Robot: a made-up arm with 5 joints. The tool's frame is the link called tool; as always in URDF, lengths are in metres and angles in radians. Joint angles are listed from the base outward.
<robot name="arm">
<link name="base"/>
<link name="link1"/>
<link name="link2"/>
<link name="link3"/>
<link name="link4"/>
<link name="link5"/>
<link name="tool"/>
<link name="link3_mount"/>
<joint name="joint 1" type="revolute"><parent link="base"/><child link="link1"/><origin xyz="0.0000 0.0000 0.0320"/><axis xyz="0 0 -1"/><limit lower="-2.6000" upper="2.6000"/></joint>
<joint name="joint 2" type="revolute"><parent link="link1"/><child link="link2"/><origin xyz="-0.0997 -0.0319 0.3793"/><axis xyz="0 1 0"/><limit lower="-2.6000" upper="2.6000"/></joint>
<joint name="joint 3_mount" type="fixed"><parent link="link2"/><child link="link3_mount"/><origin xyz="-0.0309 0.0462 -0.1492"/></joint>
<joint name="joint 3" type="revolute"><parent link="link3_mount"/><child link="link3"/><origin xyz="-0.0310 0.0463 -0.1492"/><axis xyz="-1 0 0"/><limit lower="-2.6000" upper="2.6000"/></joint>
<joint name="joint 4" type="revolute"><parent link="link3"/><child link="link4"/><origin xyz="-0.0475 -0.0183 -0.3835"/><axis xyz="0 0 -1"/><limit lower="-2.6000" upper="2.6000"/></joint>
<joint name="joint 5" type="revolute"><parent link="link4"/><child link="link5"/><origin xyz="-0.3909 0.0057 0.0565"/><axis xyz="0 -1 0"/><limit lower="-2.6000" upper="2.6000"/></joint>
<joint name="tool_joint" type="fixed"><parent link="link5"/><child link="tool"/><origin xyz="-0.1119 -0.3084 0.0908"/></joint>
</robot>
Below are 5 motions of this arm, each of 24 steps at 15 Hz.
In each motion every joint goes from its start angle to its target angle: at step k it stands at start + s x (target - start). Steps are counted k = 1, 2, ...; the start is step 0. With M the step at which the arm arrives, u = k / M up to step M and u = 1 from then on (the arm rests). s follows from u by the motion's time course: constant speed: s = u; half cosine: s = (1 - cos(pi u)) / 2; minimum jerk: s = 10 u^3 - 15 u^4 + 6 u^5.
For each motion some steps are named. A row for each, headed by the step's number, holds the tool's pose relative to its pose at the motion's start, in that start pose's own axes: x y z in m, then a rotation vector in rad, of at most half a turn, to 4 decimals.
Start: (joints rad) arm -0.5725 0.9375 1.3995 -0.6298 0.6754
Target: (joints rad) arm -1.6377 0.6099 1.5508 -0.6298 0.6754
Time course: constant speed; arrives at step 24
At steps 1, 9, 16, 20, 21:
1: -0.0015 -0.0126 -0.0001 -0.0451 0.0017 0.0246
9: -0.0040 -0.1081 0.0073 -0.4061 -0.0049 0.2181
16: 0.0054 -0.1836 0.0220 -0.7190 -0.0415 0.3834
20: 0.0148 -0.2237 0.0327 -0.8951 -0.0760 0.4765
21: 0.0175 -0.2335 0.0356 -0.9387 -0.0863 0.4996

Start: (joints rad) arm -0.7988 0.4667 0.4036 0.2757 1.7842
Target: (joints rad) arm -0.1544 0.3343 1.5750 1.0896 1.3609
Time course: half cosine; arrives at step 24
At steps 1, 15, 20, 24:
1: 0.0018 0.0019 0.0014 -0.0050 0.0012 0.0049
15: 0.1753 0.3792 0.0797 -0.8459 0.1322 0.7251
20: 0.1854 0.4762 0.0451 -1.1165 0.1171 0.9562
24: 0.1861 0.4943 0.0328 -1.1847 0.1046 1.0191

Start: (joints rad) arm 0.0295 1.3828 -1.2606 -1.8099 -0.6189
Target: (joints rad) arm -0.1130 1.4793 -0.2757 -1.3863 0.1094
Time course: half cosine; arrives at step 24
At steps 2, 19, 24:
2: -0.0106 0.0053 0.0013 0.0094 0.0060 -0.0040
19: -0.4245 0.2532 0.4089 0.2270 0.3676 -0.3332
24: -0.4389 0.2721 0.4878 0.2140 0.4158 -0.3706

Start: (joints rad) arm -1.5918 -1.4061 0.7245 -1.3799 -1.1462
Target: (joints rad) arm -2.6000 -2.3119 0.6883 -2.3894 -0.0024
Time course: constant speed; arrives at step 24
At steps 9, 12, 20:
9: 0.0490 -0.1924 0.1318 -0.2754 -0.8191 -0.1146
12: 0.0406 -0.2552 0.1704 -0.3709 -1.0678 -0.1534
20: -0.0247 -0.4136 0.2314 -0.6381 -1.6572 -0.2580

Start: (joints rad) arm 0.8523 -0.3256 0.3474 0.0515 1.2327
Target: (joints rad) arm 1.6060 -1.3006 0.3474 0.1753 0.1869
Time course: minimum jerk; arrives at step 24
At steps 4, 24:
4: -0.0060 0.0219 -0.0090 -0.0400 0.0127 -0.0067
24: 0.0125 0.1406 -0.4619 -0.9594 0.1947 -0.3804

